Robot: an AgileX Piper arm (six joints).
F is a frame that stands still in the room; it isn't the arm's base.
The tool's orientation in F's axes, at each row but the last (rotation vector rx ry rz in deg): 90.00 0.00 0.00; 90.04 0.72 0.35; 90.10 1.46 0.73; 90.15 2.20 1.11; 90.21 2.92 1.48
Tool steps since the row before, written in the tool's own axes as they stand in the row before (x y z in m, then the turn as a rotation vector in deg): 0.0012 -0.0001 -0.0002 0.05 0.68 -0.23; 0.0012 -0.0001 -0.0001 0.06 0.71 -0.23; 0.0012 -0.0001 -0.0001 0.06 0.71 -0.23; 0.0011 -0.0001 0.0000 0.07 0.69 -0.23; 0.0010 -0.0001 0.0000 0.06 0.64 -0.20
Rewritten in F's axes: 0.0012 0.0002 -0.0001 0.05 0.23 0.68; 0.0012 0.0001 -0.0001 0.06 0.23 0.71; 0.0012 0.0001 -0.0001 0.06 0.23 0.71; 0.0011 0.0000 -0.0001 0.07 0.23 0.69; 0.0010 0.0000 -0.0001 0.06 0.20 0.64
